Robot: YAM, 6 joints.
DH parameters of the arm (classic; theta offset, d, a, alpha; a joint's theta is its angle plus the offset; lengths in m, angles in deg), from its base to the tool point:
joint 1: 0 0.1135 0.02 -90
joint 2: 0 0 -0.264 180
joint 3: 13.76 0 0.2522 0
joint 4: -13.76 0 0.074 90
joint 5: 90 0 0 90
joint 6: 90 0.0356 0 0
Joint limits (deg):
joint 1: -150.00..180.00
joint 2: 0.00..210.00
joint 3: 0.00..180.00
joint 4: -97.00..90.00
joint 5: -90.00..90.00
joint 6: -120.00..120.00
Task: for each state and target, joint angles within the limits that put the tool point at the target. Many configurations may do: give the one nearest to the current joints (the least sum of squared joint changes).
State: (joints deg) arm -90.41 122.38 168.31 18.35 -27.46 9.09
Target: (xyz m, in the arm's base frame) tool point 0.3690 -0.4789 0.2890
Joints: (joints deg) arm -54.13 150.96 145.54 11.36 -31.05 9.09
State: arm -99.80 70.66 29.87 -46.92 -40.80 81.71
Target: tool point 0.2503 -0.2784 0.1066
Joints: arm -51.54 116.56 67.33 -23.42 -39.91 81.71
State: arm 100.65 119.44 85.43 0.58 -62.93 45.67
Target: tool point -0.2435 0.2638 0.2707
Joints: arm 127.43 94.29 67.52 -7.61 -68.15 45.67
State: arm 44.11 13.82 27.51 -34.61 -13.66 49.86
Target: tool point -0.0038 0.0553 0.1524
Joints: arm 74.73 4.78 14.32 -61.95 -30.80 49.86
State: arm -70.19 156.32 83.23 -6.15 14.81 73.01
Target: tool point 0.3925 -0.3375 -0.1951
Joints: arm -40.03 187.68 125.94 9.72 9.66 73.01
